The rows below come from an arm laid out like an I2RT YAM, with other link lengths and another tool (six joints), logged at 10 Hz.
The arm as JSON. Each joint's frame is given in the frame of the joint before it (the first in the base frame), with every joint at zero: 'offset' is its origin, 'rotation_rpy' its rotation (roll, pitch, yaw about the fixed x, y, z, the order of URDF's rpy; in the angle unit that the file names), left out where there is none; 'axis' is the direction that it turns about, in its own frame. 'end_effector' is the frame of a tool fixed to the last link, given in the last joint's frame.
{
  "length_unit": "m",
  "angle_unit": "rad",
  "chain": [
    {
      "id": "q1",
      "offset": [
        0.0,
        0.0,
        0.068
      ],
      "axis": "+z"
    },
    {
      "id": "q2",
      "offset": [
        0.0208,
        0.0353,
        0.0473
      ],
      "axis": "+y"
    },
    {
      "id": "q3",
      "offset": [
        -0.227,
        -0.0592,
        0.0
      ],
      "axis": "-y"
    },
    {
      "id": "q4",
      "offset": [
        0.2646,
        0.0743,
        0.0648
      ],
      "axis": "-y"
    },
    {
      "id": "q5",
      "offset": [
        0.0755,
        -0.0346,
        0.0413
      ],
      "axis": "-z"
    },
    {
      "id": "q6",
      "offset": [
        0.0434,
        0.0,
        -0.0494
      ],
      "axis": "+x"
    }
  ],
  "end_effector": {
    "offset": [
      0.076,
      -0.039,
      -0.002
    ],
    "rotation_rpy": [
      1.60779,
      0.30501,
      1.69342
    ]
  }
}
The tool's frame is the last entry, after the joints.
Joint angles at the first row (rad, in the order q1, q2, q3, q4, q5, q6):
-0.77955 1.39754 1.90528 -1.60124 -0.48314 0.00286
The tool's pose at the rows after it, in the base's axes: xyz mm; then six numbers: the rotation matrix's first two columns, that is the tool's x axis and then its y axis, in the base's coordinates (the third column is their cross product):
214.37 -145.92 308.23 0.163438 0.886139 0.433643 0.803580 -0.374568 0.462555
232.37 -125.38 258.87 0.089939 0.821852 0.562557 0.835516 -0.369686 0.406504
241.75 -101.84 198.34 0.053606 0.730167 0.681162 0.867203 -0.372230 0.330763
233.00 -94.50 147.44 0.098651 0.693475 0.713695 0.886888 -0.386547 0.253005
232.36 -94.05 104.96 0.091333 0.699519 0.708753 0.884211 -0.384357 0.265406
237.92 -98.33 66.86 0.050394 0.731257 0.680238 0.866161 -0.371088 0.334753
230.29 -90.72 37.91 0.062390 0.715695 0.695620 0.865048 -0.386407 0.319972
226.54 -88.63 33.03 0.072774 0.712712 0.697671 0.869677 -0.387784 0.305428
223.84 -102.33 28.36 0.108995 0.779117 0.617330 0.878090 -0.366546 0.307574
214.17 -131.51 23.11 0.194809 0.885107 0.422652 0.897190 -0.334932 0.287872
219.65 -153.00 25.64 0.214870 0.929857 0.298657 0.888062 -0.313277 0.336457
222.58 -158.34 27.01 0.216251 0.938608 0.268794 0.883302 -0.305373 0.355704
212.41 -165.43 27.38 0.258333 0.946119 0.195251 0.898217 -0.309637 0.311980
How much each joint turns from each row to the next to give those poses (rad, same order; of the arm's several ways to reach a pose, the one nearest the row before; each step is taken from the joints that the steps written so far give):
0.02061 -0.00990 -0.12890 -0.02519 -0.04005 -0.02631
0.05109 -0.02252 -0.22435 0.09956 -0.11712 -0.00271
0.04543 -0.00843 -0.24875 0.12592 -0.10757 0.00004
0.00114 -0.00035 -0.18689 0.10223 -0.00115 0.00000
0.00002 0.00000 -0.15642 0.16978 0.00039 0.00003
-0.00003 0.00836 -0.13887 0.22274 -0.00039 0.00072
0.00002 0.01375 -0.10411 0.10872 -0.01144 0.01490
-0.00001 0.00266 -0.01568 0.00345 0.00572 -0.00078
0.00001 0.00000 0.00001 0.02975 0.10720 -0.00037
-0.00001 0.00001 0.00002 0.04767 0.23651 0.00076
-0.00001 -0.00037 0.00000 0.08774 0.10834 0.00036
0.00116 0.00000 0.00000 0.02863 0.02175 -0.00036
0.00000 0.00000 0.00113 -0.01906 0.09460 0.00114

